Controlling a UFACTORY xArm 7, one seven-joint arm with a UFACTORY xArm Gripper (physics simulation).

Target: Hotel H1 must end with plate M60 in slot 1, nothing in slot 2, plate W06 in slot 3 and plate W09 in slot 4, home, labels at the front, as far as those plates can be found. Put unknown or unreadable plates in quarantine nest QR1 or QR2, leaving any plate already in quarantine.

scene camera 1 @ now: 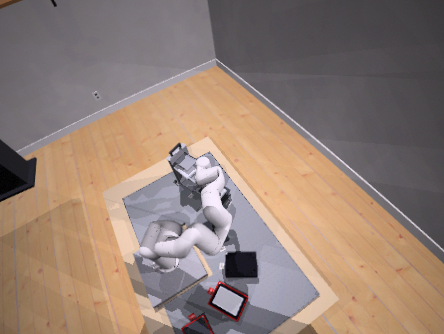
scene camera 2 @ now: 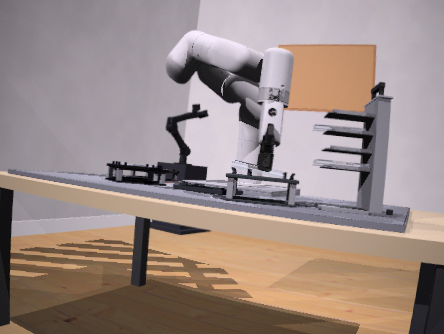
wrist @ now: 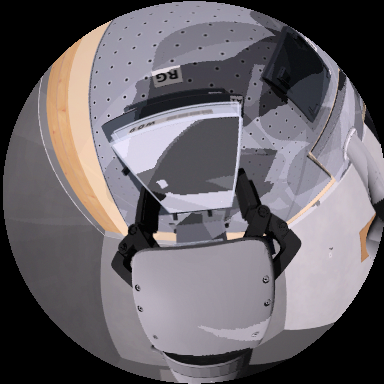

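Seen in the pictures: gripper, fingertip midpoint: (scene camera 2: 263,170) (wrist: 192,184); arm's base, link origin: (scene camera 1: 167,261) (scene camera 2: 247,185) (wrist: 349,142).
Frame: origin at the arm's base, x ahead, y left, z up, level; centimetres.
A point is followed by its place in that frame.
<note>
My gripper (scene camera 2: 265,163) @[x 39.9, y 26.1, z 5.4 cm] (wrist: 192,184) @[x 39.9, y 26.1, z 5.4 cm] is shut on a clear, pale plate (scene camera 2: 245,165) @[x 45.7, y 24.4, z 6.2 cm] (wrist: 210,145) @[x 40.7, y 20.6, z 7.1 cm], with a finger at each side. Its edge label reads W09 in the wrist view. The plate is at the raised black nest (scene camera 2: 262,177) @[x 46.2, y 29.3, z 3.9 cm], by the RG label (wrist: 167,75) @[x 45.4, y 17.1, z -1.9 cm]; whether it touches the nest is unclear. Hotel H1 (scene camera 2: 381,150) @[x 35.6, y 53.0, z 12.5 cm] stands to the right in scene camera 2. One pale plate (scene camera 2: 325,128) @[x 35.2, y 39.1, z 16.8 cm] lies on its second shelf from the top, another plate (scene camera 2: 330,163) @[x 37.8, y 41.9, z 8.5 cm] on the lowest raised shelf. Their labels are unreadable. M60 and W06 cannot be identified.
A red-framed nest (scene camera 1: 212,302) @[x 14.7, y -29.8, z 2.6 cm] holds a pale plate (scene camera 1: 228,299) @[x 22.4, y -32.1, z 3.4 cm]; a second red-framed nest (scene camera 1: 195,319) @[x 4.2, y -33.1, z 2.0 cm] is partly cut off. A black box (scene camera 1: 241,264) @[x 35.6, y -20.1, z 3.0 cm] lies beside them. A black jointed stand (scene camera 2: 173,131) and a low dark nest (scene camera 2: 134,167) @[x 40.7, y -15.5, z 2.7 cm] are at the left in scene camera 2.
</note>
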